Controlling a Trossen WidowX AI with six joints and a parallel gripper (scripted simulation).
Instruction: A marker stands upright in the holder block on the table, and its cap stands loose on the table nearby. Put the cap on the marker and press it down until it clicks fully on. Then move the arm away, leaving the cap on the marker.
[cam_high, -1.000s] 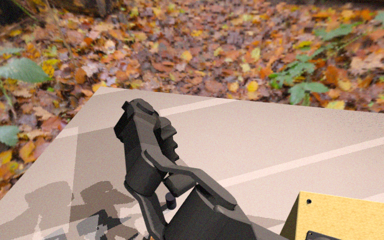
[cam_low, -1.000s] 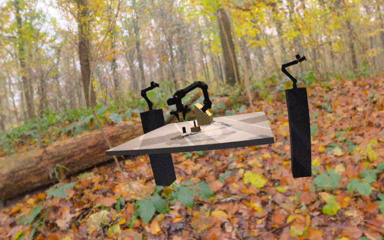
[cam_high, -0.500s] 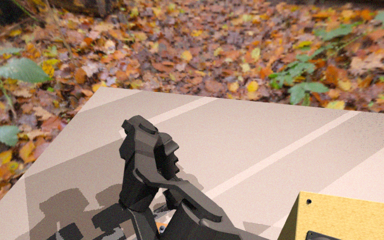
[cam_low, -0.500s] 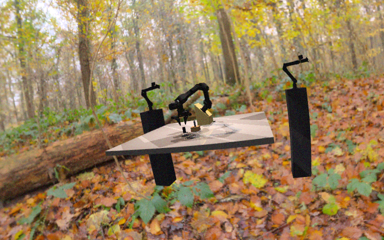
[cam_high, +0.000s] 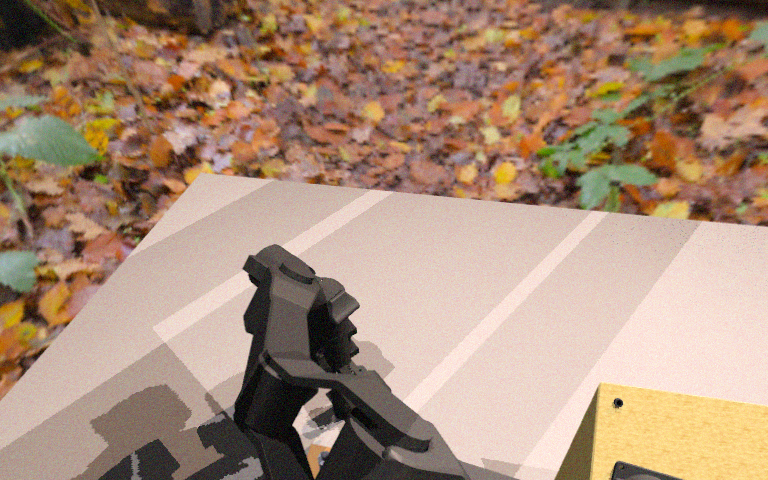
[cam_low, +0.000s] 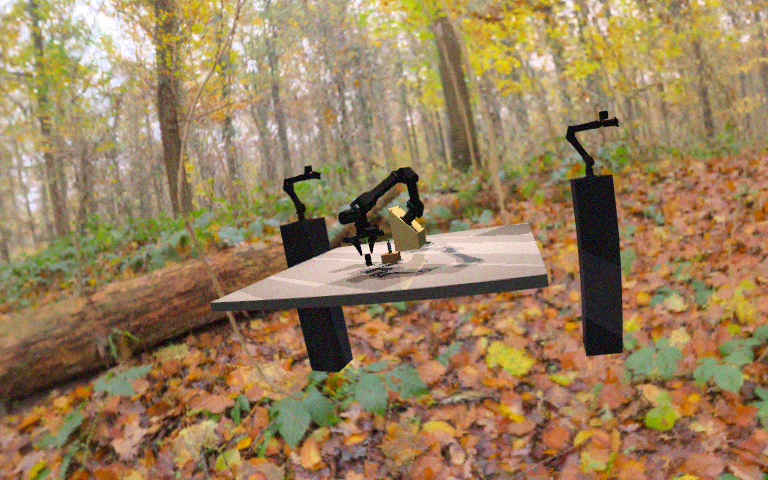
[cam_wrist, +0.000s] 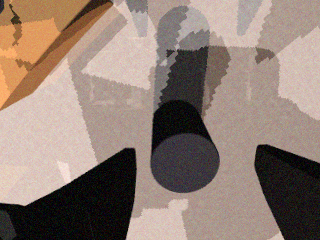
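The dark cap is 1 cm behind my gripper tip and 2 cm below it. From my gripper tip the other things lie so: holder block: 3 cm behind, 11 cm to the left, 3 cm below.
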